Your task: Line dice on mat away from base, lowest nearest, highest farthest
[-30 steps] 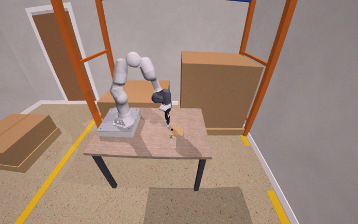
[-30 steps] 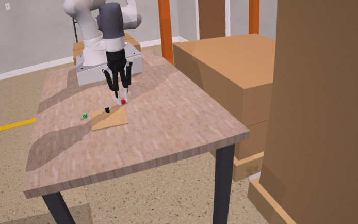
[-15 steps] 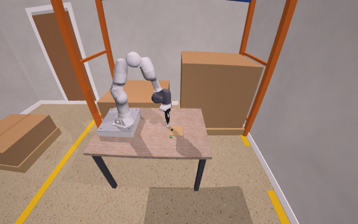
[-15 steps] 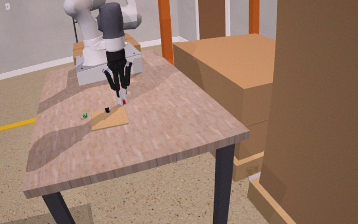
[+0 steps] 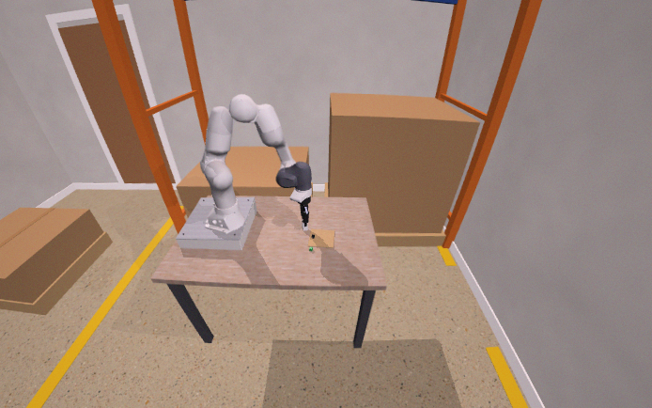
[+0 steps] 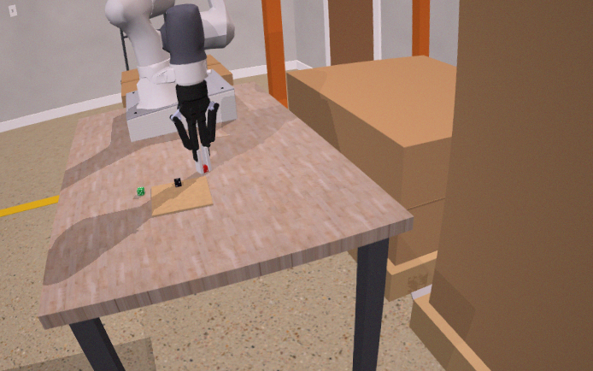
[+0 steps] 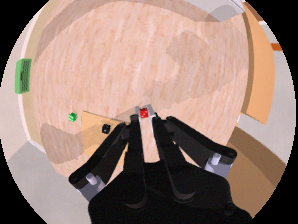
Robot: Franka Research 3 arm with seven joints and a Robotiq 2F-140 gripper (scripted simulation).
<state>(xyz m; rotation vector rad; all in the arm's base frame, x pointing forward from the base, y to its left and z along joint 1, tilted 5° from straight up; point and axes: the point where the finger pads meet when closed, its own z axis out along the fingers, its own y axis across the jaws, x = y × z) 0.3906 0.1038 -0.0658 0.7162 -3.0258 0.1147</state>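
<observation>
Now: the tan mat 110 mm ahead of my hand, 60 mm to the right of it and 30 mm below it. Also, from my hand: green die 70 mm ahead, 160 mm to the right, 30 mm below; then red die 30 mm below; then black die 60 mm ahead, 70 mm to the right, 20 mm below.
</observation>
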